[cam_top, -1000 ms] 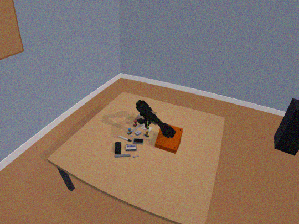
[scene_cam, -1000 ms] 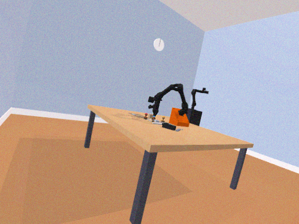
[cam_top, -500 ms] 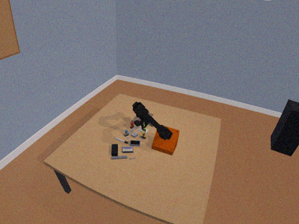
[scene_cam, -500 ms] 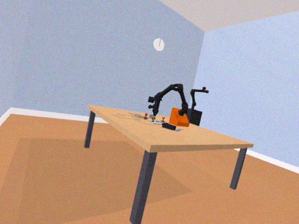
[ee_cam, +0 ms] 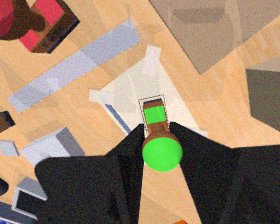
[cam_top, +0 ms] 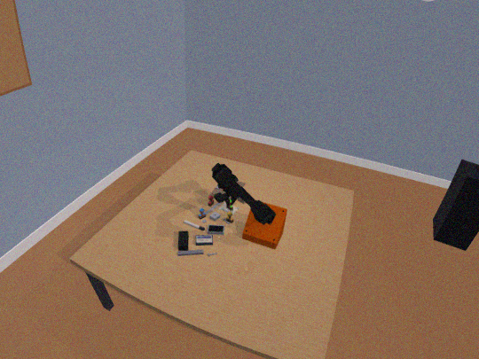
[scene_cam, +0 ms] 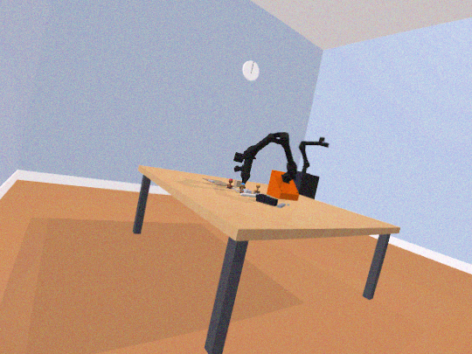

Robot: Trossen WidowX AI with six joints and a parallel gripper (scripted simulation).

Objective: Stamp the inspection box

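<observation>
Now: the pale card 20 mm below my gripper tip. From my gripper tip the other things lie so: red stamp 110 mm ahead, 30 mm to the left; long grey bar 80 mm ahead, 50 mm to the left, 20 mm below; yellow-knobbed stamp 100 mm to the left, 60 mm behind.
</observation>
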